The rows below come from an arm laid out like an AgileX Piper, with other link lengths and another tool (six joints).
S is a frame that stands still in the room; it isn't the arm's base.
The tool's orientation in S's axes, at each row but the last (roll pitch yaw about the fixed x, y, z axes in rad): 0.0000, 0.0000, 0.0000; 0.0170, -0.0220, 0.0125; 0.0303, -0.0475, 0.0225; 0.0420, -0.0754, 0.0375; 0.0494, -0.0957, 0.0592
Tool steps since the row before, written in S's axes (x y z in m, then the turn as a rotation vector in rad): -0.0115, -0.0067, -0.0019, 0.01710, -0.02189, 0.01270; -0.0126, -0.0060, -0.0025, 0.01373, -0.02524, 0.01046; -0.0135, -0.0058, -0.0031, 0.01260, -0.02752, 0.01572; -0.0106, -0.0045, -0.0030, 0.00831, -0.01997, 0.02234; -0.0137, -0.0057, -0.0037, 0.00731, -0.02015, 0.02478
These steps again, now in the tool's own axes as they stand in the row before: -0.0115, -0.0067, -0.0019, 0.01710, -0.02189, 0.01270; -0.0127, -0.0059, -0.0021, 0.01364, -0.02523, 0.01059; -0.0138, -0.0056, -0.0023, 0.01271, -0.02733, 0.01597; -0.0110, -0.0042, -0.0020, 0.00922, -0.01934, 0.02254; -0.0143, -0.0050, -0.0021, 0.00844, -0.01933, 0.02507
